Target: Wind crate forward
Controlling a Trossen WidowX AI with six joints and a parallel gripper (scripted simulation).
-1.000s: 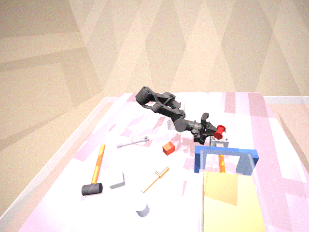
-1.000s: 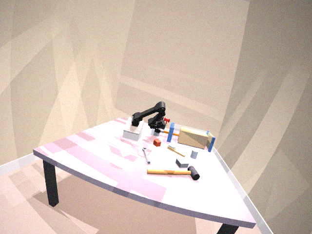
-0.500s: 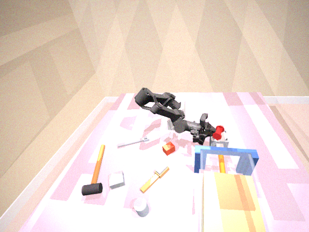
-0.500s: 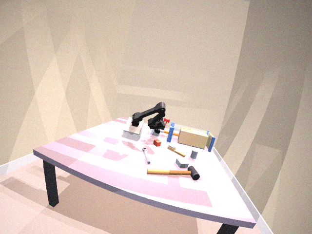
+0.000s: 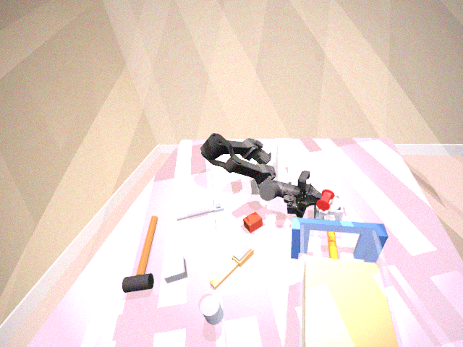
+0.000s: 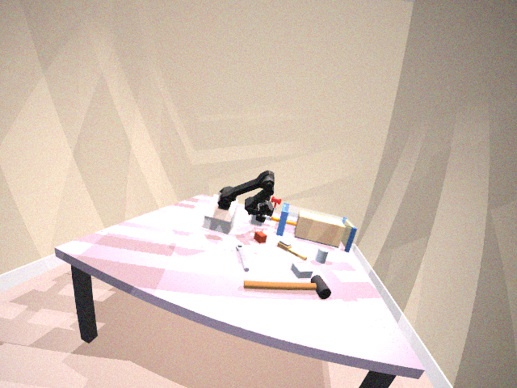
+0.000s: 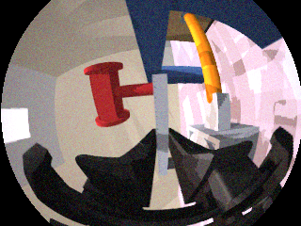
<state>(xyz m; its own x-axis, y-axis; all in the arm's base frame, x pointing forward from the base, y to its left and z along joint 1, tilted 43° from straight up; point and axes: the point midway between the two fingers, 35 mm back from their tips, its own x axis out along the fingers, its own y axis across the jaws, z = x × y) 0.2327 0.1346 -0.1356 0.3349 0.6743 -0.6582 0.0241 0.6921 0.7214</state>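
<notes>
The red knob lies 4 cm ahead of my gripper tip, 2 cm to the right of it and 4 cm above it. The rest, counted from my gripper tip: grey winch (7 cm behind, 1 cm to the left, 11 cm below); then frame (11 cm ahead, 1 cm to the left, 4 cm below); then crank handle (1 cm ahead, 1 cm to the right, 1 cm above).
</notes>
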